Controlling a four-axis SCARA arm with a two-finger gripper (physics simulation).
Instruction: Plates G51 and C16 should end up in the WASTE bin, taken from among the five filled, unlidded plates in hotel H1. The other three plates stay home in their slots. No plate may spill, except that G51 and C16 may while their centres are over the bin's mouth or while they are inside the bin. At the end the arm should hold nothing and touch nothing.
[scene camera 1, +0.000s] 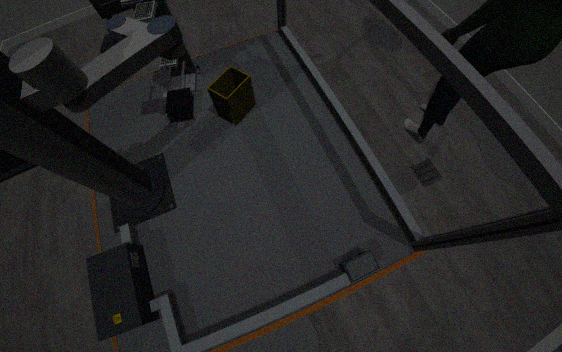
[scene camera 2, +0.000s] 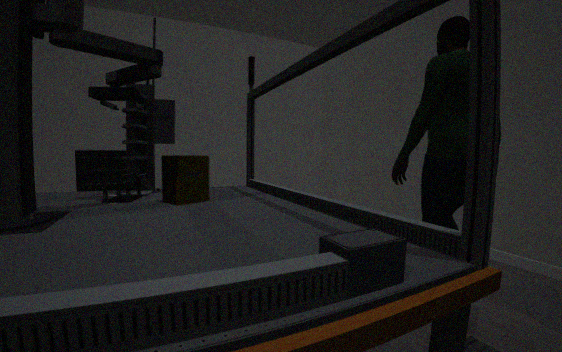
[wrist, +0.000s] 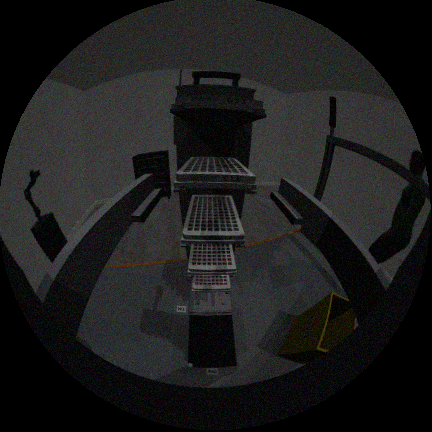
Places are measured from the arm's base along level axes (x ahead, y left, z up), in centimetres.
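Pixels of known places: gripper, fingertip midpoint: (scene camera 2: 129, 108) (wrist: 217, 182); arm's base at its link origin: (scene camera 1: 141, 191) (scene camera 2: 4, 226).
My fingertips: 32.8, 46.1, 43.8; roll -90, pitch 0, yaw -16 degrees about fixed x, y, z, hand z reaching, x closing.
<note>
For each thing: its top centre in the pictures, then the offset to it from my fingertips, as dx, dy, dz.
- yellow WASTE bin at its top centre: (wrist: 341, 323) (scene camera 2: 185, 155) (scene camera 1: 228, 81) +24.0, -22.9, -22.6
- black block at its top centre: (wrist: 211, 340) (scene camera 2: 122, 184) (scene camera 1: 176, 99) -2.6, -9.0, -35.6
- grey box at its top centre: (scene camera 2: 363, 237) (scene camera 1: 361, 266) +42.2, -112.8, -35.1
Hotel H1 (wrist: 212, 137) (scene camera 2: 149, 165) stands upright ahead in the wrist view, with its plates stacked level. The top plate, G51 (wrist: 217, 96), shows front-on on its shelf. Below it C16 (wrist: 215, 176) is seen slightly from above, then three more plates (wrist: 213, 217) (wrist: 212, 257) (wrist: 211, 281) in their slots; the lower ones show red wells. Labels on the plates are too dark to read. The yellow WASTE bin (scene camera 1: 232, 102) (scene camera 2: 185, 180) (wrist: 310, 327) stands to the right of the hotel. My gripper (wrist: 217, 182) is partly open and empty, its fingers apart on either side of the view, facing the hotel.
A black block (scene camera 1: 180, 105) (wrist: 212, 340) stands at the hotel's foot. A low fence rail (scene camera 1: 350, 130) runs along the cell's side. A grey box (scene camera 1: 361, 266) (scene camera 2: 365, 260) sits at the near corner. A person (scene camera 1: 500, 40) (scene camera 2: 445, 125) (wrist: 402, 215) stands outside the fence.
</note>
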